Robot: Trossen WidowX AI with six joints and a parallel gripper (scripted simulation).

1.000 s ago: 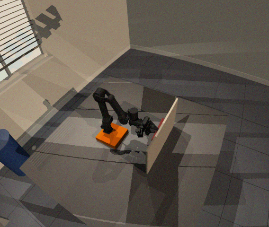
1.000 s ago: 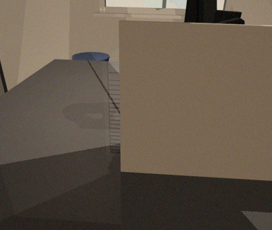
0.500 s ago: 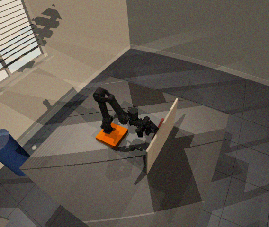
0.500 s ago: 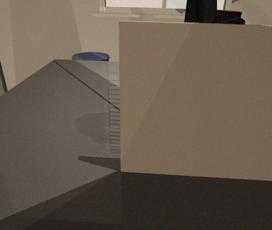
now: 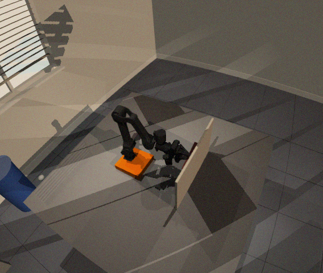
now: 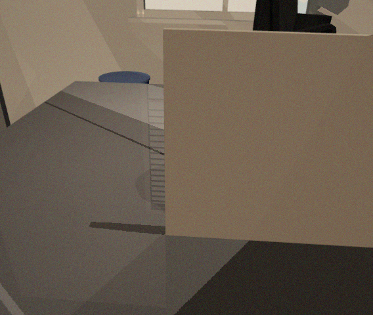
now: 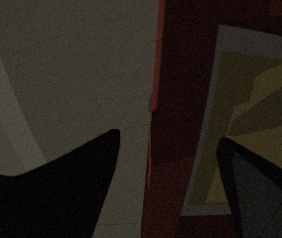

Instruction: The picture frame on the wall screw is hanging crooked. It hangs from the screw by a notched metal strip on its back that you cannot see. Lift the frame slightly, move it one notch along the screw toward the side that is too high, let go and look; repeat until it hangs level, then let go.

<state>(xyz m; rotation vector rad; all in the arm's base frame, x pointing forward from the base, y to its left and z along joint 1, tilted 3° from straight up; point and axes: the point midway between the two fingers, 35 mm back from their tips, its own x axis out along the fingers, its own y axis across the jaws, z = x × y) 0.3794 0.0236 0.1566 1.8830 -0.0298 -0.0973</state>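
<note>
The picture frame lies 5 cm below my gripper tip, 2 cm to the left of it and 1 cm ahead of it. Round my gripper tip: beige wall panel 6 cm below, 2 cm ahead, 1 cm to the left.
</note>
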